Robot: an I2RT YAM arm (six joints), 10 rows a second.
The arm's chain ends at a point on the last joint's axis. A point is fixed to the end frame.
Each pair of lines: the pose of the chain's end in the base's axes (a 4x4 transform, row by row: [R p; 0 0 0 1], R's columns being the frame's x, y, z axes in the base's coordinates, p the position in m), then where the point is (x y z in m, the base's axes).
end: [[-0.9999 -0.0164 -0.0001 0.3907], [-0.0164 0.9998 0.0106 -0.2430], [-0.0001 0.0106 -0.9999 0.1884], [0 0 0 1]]
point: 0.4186 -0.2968 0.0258
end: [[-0.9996 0.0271 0.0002 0.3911], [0.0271 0.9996 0.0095 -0.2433], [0.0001 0.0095 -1.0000 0.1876], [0 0 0 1]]
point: 0.4166 -0.2985 0.0251
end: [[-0.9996 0.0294 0.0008 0.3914], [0.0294 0.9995 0.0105 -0.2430], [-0.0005 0.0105 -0.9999 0.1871], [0 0 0 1]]
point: 0.4169 -0.2981 0.0245
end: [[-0.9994 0.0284 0.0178 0.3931], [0.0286 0.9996 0.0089 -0.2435], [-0.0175 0.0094 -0.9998 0.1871], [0 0 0 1]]
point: 0.4214 -0.2988 0.0251
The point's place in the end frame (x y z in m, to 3 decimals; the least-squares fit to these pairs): -0.027 -0.056 0.162
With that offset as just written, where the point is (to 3 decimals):
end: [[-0.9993 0.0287 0.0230 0.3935], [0.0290 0.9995 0.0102 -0.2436], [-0.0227 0.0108 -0.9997 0.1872], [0 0 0 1]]
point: 0.423 -0.299 0.025
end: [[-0.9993 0.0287 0.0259 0.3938], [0.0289 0.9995 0.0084 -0.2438], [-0.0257 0.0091 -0.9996 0.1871], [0 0 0 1]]
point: 0.423 -0.299 0.025
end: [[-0.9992 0.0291 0.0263 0.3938], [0.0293 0.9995 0.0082 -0.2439], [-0.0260 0.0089 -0.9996 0.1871], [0 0 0 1]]
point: 0.423 -0.299 0.025
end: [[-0.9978 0.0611 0.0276 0.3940], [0.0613 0.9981 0.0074 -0.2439], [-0.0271 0.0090 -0.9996 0.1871], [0 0 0 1]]
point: 0.422 -0.300 0.025
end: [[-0.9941 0.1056 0.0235 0.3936], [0.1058 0.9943 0.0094 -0.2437], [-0.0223 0.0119 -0.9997 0.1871], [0 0 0 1]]
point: 0.418 -0.301 0.025
